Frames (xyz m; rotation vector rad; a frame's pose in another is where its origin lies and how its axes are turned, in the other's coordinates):
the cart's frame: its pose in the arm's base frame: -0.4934 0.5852 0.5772 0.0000 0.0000 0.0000
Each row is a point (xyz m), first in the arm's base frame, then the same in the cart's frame.
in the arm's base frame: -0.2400 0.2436 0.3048
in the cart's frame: 0.2534 -0.3416 -0.2724
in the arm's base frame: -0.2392 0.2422 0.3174
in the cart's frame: 0.2542 -0.3430 -0.2598
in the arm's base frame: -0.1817 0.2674 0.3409
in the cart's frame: 0.3117 -0.3178 -0.2363
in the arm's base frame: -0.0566 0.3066 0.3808
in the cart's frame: 0.4368 -0.2786 -0.1964
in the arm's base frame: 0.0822 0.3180 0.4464
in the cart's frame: 0.5756 -0.2672 -0.1308
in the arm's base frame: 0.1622 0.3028 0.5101
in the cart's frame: 0.6556 -0.2824 -0.0671
